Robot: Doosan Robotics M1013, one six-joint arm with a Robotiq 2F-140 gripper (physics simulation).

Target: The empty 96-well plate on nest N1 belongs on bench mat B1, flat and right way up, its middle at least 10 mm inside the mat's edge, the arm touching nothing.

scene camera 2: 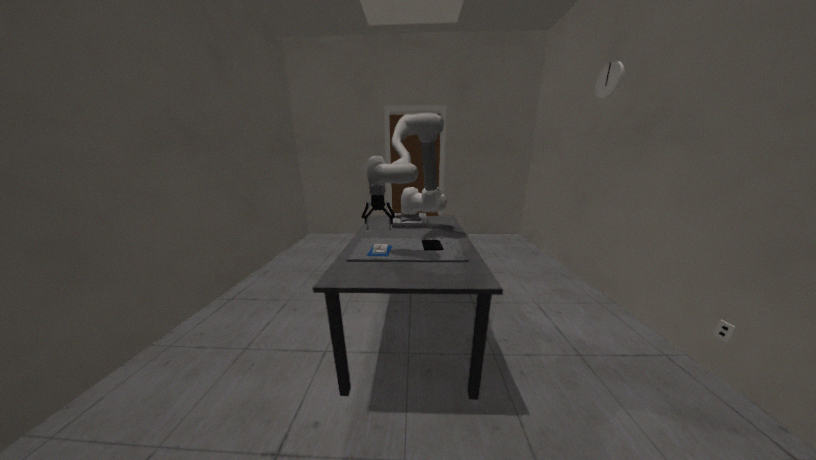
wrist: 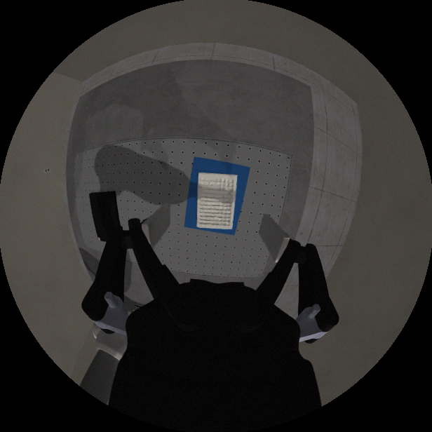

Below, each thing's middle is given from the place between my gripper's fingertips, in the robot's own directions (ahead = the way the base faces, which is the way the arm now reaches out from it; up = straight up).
I see the white 96-well plate point(wrist: 216, 192) 1 cm behind my hand and 13 cm below it. The rest, counted from my hand: black nest N1 point(wrist: 105, 216): 5 cm behind, 34 cm to the left, 13 cm below; then blue bench mat B1 point(wrist: 200, 165): 14 cm below.
